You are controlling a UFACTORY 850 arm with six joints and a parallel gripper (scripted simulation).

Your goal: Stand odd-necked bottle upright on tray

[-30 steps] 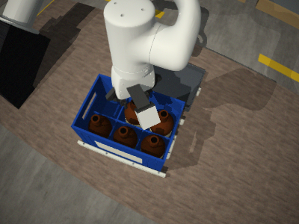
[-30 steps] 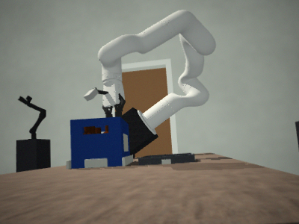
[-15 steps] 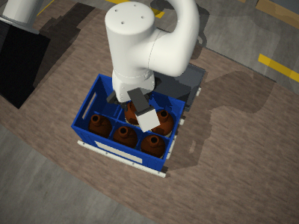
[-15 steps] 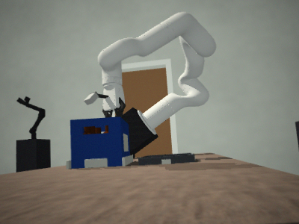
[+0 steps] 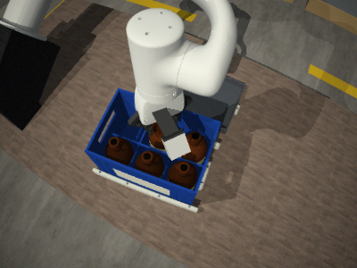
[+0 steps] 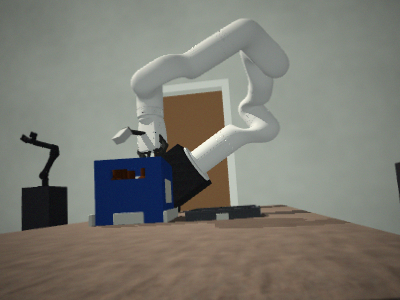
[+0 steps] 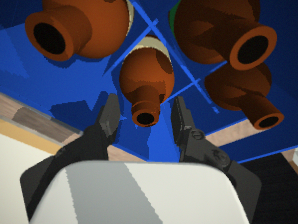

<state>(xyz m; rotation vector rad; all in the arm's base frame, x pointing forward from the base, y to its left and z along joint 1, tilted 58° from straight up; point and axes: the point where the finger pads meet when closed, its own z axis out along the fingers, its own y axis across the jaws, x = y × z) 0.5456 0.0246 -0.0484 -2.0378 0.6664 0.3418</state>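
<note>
The blue crate lies 1 cm ahead of my hand, 5 cm to the right of it and 8 cm below it. From my hand the other things lie so: dark grey tray 1 cm ahead, 21 cm to the left, 15 cm below.
</note>
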